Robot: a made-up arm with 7 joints.
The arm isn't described. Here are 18 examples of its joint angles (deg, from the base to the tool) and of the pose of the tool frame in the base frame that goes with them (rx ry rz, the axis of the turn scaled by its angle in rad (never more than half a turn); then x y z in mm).
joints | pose
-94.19 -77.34 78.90 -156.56 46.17 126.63 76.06 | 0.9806 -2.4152 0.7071 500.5 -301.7 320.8
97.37 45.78 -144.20 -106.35 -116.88 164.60 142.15 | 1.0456 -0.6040 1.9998 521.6 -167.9 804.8
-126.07 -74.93 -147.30 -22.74 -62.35 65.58 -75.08 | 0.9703 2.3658 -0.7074 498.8 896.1 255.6
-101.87 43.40 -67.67 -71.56 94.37 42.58 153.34 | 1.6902 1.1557 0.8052 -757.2 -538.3 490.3
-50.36 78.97 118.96 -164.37 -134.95 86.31 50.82 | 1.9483 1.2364 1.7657 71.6 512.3 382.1
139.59 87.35 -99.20 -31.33 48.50 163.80 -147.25 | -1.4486 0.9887 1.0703 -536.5 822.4 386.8
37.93 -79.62 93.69 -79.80 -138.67 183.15 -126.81 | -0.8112 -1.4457 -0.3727 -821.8 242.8 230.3
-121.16 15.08 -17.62 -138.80 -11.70 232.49 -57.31 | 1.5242 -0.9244 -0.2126 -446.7 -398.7 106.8
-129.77 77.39 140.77 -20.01 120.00 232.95 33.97 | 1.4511 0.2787 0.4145 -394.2 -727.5 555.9
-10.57 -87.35 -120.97 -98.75 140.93 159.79 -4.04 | 1.8977 0.4939 -0.7873 -416.6 -559.7 -179.2
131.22 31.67 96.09 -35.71 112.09 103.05 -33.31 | 0.8425 -0.0845 2.4255 -626.4 78.9 1057.0
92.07 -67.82 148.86 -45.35 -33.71 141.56 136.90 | -0.5190 -2.1596 0.8788 -171.1 -1002.0 200.9
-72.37 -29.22 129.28 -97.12 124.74 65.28 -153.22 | 0.2665 -1.2786 -0.9745 386.5 808.4 306.1
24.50 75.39 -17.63 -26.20 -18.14 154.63 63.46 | -2.5263 0.4929 -1.4462 931.6 374.1 273.4
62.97 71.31 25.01 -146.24 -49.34 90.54 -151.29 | 1.6746 -0.5710 1.5586 -230.9 117.7 -346.0
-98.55 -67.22 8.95 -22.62 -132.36 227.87 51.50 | -0.1153 0.7267 -0.1499 180.5 679.4 786.0
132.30 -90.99 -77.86 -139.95 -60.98 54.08 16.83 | 2.1115 1.8993 -0.7927 377.1 522.0 334.4
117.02 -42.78 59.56 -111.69 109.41 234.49 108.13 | -1.2553 0.9502 1.8372 -549.3 -137.8 655.3
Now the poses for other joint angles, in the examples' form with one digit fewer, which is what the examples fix.
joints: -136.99 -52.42 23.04 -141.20 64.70 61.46 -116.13
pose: -2.775 -0.132 -1.400 -147 -521 602
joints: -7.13 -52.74 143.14 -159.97 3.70 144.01 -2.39
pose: 0.864 1.818 0.131 -26 326 -239
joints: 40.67 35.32 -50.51 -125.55 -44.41 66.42 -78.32
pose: -1.501 -1.033 2.485 661 -201 -19
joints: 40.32 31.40 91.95 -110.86 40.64 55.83 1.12
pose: 0.430 2.055 -1.926 -479 621 407
